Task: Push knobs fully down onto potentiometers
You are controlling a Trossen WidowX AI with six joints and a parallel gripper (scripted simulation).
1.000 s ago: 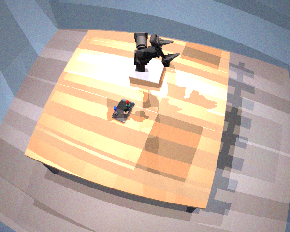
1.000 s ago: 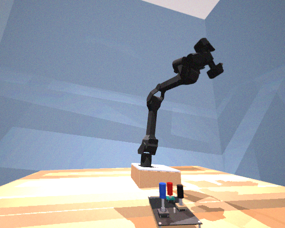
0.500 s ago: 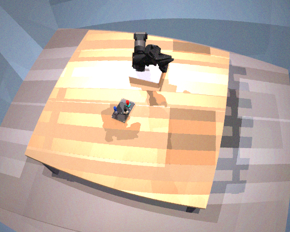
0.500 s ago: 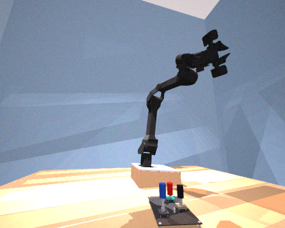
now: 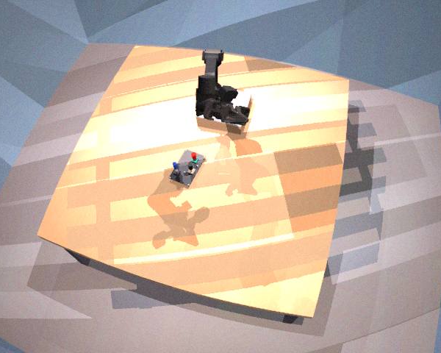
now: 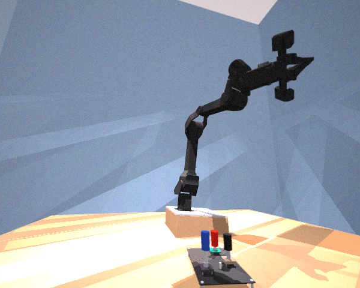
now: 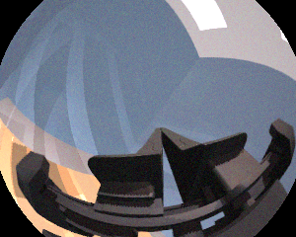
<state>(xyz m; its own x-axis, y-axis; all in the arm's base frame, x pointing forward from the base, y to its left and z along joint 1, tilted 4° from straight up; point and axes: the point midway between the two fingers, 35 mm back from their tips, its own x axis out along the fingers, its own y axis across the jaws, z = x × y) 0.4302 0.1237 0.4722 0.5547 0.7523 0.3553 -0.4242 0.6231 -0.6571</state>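
Now: gripper tip 49 cm above the red knob, 24 cm to the left of it and 17 cm past it. From my gripper tip the other things lie so: blue knob: 47 cm below, 31 cm to the right, 11 cm behind.
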